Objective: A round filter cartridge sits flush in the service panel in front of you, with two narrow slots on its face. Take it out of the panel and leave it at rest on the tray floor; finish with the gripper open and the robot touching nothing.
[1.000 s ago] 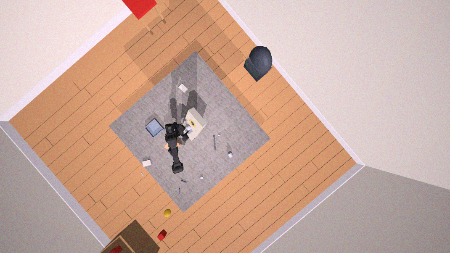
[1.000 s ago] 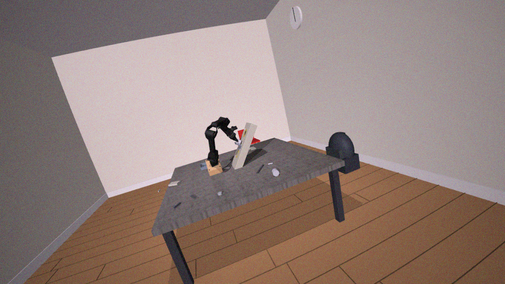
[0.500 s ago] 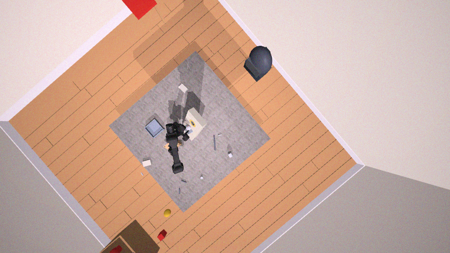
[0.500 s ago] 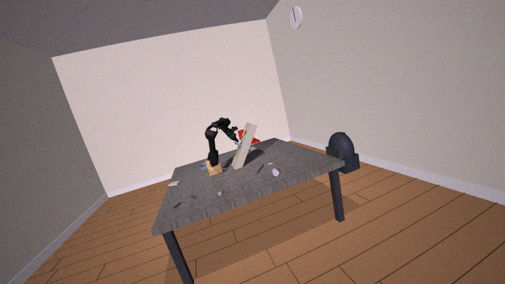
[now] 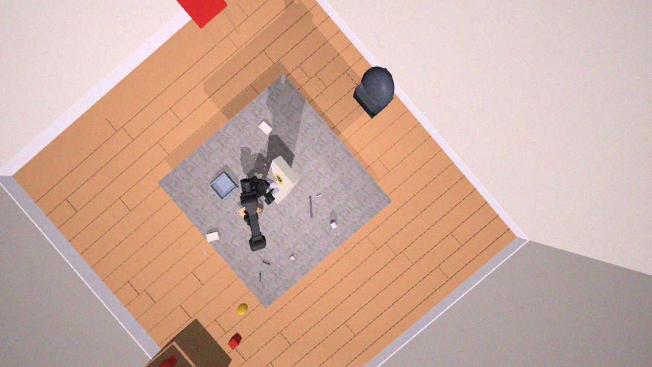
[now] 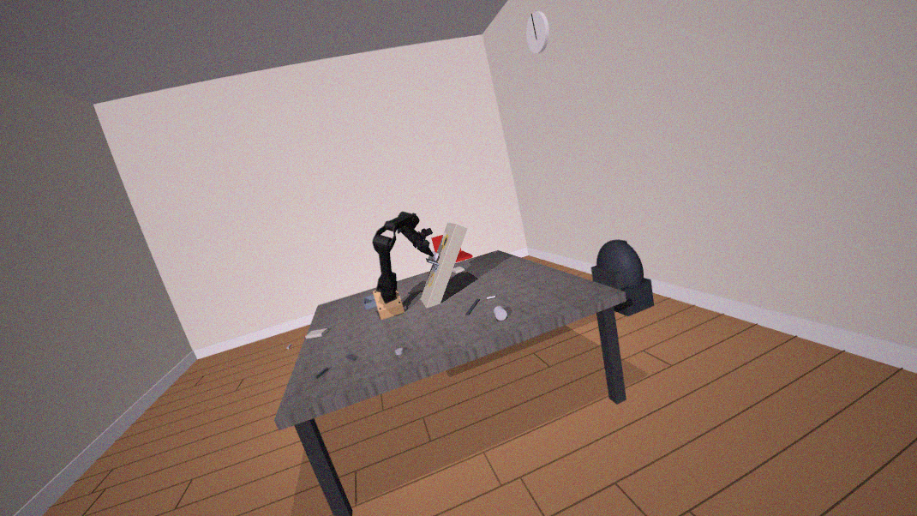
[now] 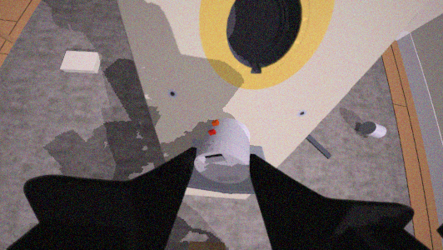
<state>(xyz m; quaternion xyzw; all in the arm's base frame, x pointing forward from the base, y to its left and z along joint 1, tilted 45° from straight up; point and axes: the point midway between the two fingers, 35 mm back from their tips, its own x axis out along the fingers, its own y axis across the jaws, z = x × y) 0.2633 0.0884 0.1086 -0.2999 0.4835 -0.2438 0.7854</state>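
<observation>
Right now my gripper tip is 30 cm to the right of the grey-blue tray, 30 cm past it and 21 cm above it. From my gripper tip the other things lie so: round grey filter cartridge right at my gripper tip; small cylinder 51 cm to the right, 20 cm below, 7 cm ahead.
</observation>
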